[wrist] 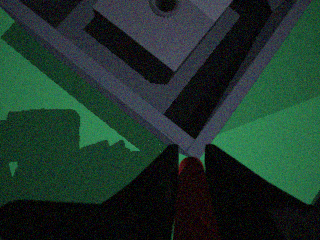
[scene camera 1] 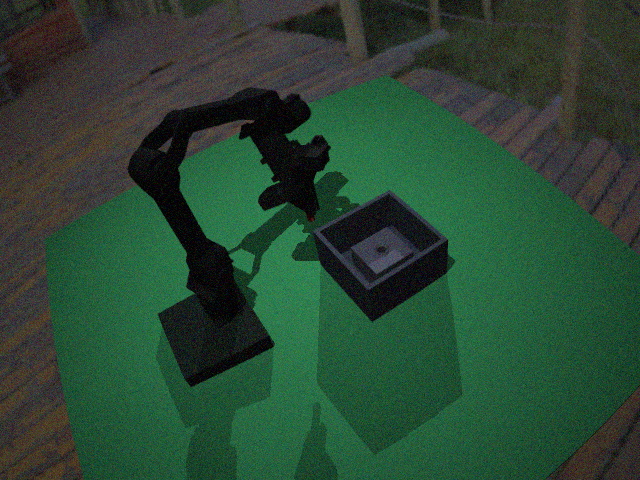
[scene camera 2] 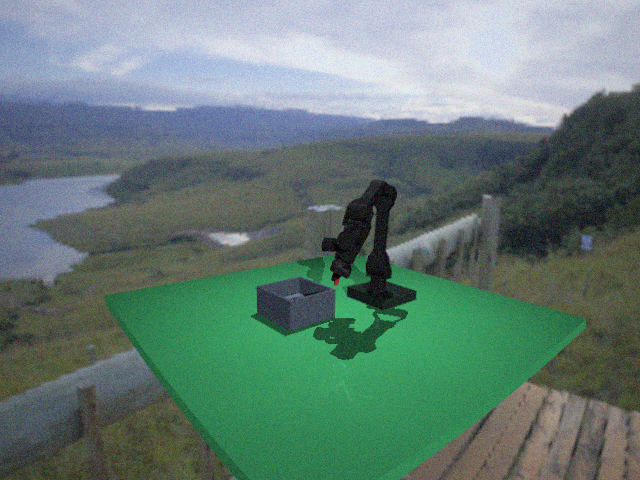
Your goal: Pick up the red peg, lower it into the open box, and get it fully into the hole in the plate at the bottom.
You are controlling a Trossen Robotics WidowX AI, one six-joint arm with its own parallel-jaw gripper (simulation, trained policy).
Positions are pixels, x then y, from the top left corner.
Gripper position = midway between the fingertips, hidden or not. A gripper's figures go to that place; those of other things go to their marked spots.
Scene:
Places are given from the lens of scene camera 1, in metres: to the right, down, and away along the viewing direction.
my gripper (scene camera 1: pixel 315 212): -0.01, -0.05, 0.99
grey box (scene camera 1: pixel 334 240): 0.03, 0.00, 1.04

